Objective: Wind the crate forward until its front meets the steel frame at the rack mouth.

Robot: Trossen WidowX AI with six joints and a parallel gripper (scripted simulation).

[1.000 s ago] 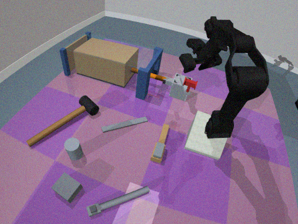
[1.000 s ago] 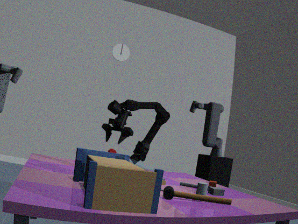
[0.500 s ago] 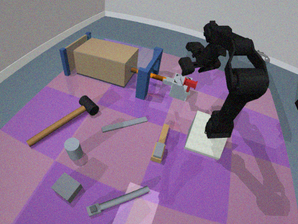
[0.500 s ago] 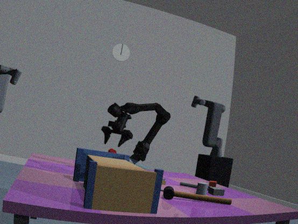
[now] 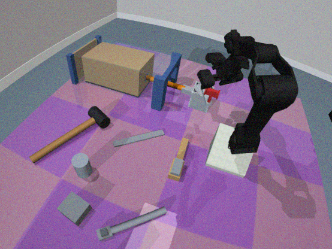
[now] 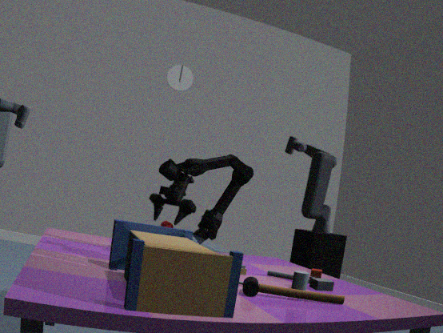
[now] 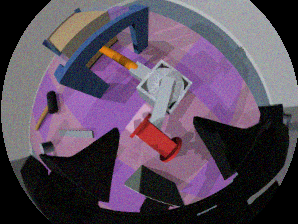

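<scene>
The red knob is 30 mm below my gripper tip, 10 mm to the left of it and 10 mm behind it. Also, from my gripper tip: grey winch: 130 mm below, 90 mm to the right, 10 mm ahead; blue frame: 180 mm ahead, 80 mm to the right, 60 mm below; grey crank handle: 60 mm below, 20 mm to the right.
</scene>
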